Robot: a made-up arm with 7 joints. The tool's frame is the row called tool. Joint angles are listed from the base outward.
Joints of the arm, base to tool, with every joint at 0 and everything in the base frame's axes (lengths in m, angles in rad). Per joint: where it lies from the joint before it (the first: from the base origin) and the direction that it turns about. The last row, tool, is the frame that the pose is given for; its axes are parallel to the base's.
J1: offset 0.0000 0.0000 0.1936 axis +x
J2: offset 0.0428 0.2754 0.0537 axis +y
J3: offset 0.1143 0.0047 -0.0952 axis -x
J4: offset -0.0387 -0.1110 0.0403 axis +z
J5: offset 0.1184 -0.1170 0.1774 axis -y
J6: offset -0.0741 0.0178 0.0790 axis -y
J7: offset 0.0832 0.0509 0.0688 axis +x
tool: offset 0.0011 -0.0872 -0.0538
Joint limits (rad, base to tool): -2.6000..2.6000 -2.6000..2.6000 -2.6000..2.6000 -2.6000..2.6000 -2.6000..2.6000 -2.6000..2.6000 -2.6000..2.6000
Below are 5 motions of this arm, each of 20 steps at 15 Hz.
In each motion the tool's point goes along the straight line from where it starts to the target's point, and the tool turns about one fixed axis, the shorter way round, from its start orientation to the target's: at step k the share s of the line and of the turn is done. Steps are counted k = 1, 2, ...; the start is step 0. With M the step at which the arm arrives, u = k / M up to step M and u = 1 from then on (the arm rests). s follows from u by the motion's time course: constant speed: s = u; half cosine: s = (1 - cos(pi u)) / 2; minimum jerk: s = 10 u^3 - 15 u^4 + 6 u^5.
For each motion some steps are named. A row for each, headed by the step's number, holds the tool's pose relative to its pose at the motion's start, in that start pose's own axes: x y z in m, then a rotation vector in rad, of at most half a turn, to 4 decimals.
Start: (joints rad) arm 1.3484 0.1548 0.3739 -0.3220 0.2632 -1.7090 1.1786
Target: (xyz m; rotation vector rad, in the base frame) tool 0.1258 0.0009 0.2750 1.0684 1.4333 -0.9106
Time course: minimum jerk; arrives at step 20
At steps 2, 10, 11, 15, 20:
2: 0.0017 -0.0001 0.0005 -0.0013 -0.0068 -0.0015
10: 0.0984 -0.0049 0.0309 -0.0762 -0.3951 -0.0858
11: 0.1167 -0.0058 0.0367 -0.0904 -0.4687 -0.1018
15: 0.1764 -0.0088 0.0554 -0.1366 -0.7084 -0.1539
20: 0.1968 -0.0098 0.0618 -0.1524 -0.7902 -0.1716

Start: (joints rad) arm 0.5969 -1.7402 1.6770 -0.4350 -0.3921 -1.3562 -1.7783
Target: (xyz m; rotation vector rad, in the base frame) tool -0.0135 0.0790 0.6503 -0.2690 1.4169 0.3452
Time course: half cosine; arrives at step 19
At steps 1, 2, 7, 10, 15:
1: 0.0012 -0.0002 0.0012 -0.0048 -0.0008 0.0062
2: 0.0049 -0.0008 0.0047 -0.0191 -0.0031 0.0245
7: 0.0539 -0.0085 0.0516 -0.2104 -0.0343 0.2704
10: 0.0976 -0.0154 0.0933 -0.3806 -0.0620 0.4892
15: 0.1613 -0.0255 0.1542 -0.6291 -0.1025 0.8085

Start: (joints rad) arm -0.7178 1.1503 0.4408 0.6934 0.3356 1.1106 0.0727
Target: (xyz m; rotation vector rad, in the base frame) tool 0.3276 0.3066 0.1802 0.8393 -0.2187 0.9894
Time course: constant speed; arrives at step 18
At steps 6, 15, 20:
6: -0.0056 0.0397 0.0484 0.2448 -0.1891 0.1585
15: -0.0141 0.0991 0.1209 0.6120 -0.4726 0.3964
20: -0.0169 0.1190 0.1451 0.7344 -0.5672 0.4756

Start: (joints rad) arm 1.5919 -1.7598 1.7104 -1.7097 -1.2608 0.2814 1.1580
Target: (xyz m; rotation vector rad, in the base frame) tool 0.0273 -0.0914 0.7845 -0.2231 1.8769 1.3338
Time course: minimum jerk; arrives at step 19
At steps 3, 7, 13, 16, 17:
3: -0.0043 -0.0024 -0.0008 0.0197 -0.0022 0.0020
7: -0.0373 -0.0210 -0.0068 0.1703 -0.0193 0.0170
13: -0.1149 -0.0647 -0.0209 0.5251 -0.0596 0.0523
16: -0.1366 -0.0770 -0.0249 0.6242 -0.0709 0.0622
17: -0.1395 -0.0786 -0.0254 0.6375 -0.0724 0.0635

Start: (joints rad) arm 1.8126 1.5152 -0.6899 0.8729 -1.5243 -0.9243 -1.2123
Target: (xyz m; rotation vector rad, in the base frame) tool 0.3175 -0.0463 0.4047 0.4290 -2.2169 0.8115
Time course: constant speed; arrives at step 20
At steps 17, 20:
17: -0.1071 0.2012 0.2146 -1.3022 0.4418 -0.8665
20: -0.1260 0.2367 0.2525 -1.5319 0.5198 -1.0194

